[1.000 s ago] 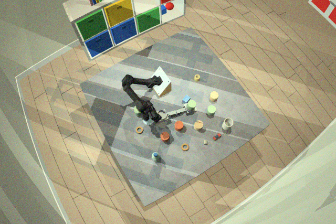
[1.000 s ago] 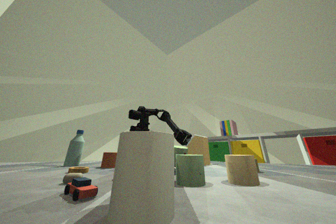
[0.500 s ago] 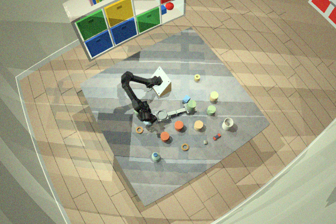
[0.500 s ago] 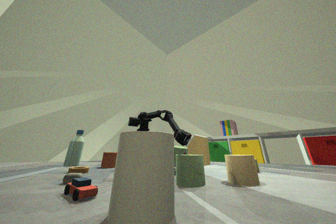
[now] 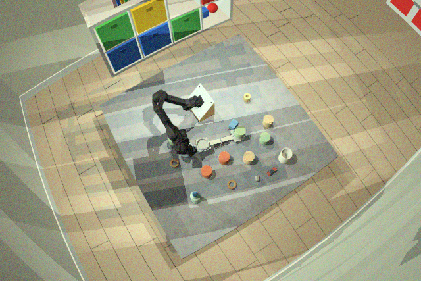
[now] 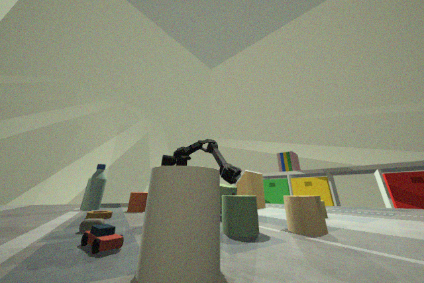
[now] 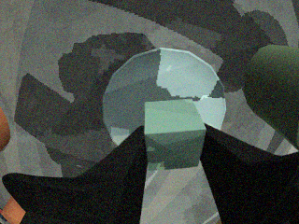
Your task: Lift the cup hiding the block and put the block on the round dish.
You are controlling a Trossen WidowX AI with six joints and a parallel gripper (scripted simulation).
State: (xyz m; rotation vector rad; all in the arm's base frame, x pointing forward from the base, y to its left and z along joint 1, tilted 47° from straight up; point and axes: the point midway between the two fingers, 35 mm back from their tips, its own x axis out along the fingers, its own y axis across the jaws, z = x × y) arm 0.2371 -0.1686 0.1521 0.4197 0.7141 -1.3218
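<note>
My gripper tip is 1 cm below the pale mint block. From my gripper tip the other things lie so: round dish (3 cm below); then balance (23 cm to the left, 6 cm ahead, 1 cm above); then bottle (34 cm ahead, 9 cm to the right, 8 cm above).
</note>
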